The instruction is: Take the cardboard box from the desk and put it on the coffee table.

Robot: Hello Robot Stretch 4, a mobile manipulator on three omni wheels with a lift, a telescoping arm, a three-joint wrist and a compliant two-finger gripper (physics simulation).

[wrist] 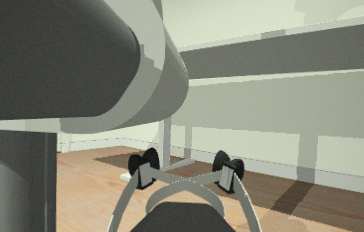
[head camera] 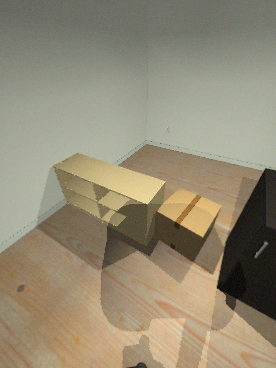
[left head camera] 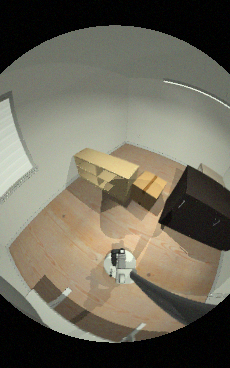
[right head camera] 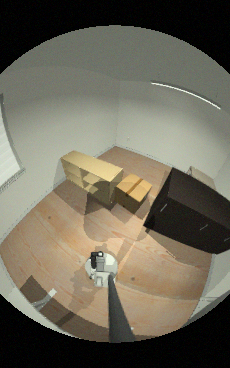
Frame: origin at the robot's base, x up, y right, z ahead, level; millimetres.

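Seen in the pictures: gripper, fingertip midpoint: (wrist: 186, 162) (left head camera: 114, 276).
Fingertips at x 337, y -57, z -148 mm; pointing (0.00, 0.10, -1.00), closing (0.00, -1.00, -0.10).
Note:
Offsets run from my fingertips to a thing's top centre. "spot": to the spot under its first point.
My gripper (wrist: 186, 162) is open and empty, its two dark fingertips wide apart above the floor in the wrist view. The white desk (wrist: 165, 142) (left head camera: 50, 320) (right head camera: 46, 299) shows in part: a leg and its underside beyond the gripper in the wrist view, and parts of it at the bottom left of the two side head views. No box on the desk shows. A large taped cardboard box @[dz +1346, dx +42, dy +543 mm] (head camera: 187, 217) (left head camera: 149, 190) (right head camera: 133, 192) stands on the floor, right of the shelf unit. No coffee table can be made out.
The low wooden shelf unit @[spot: dz +1607, dx +245, dy -205 mm] (head camera: 112, 176) (left head camera: 107, 162) (right head camera: 93, 165) stands near the left wall. A black cabinet (head camera: 255, 240) (left head camera: 197, 207) (right head camera: 187, 210) stands to the right of the large box. A window with blinds (left head camera: 11, 150) (right head camera: 7, 157) is at the far left.

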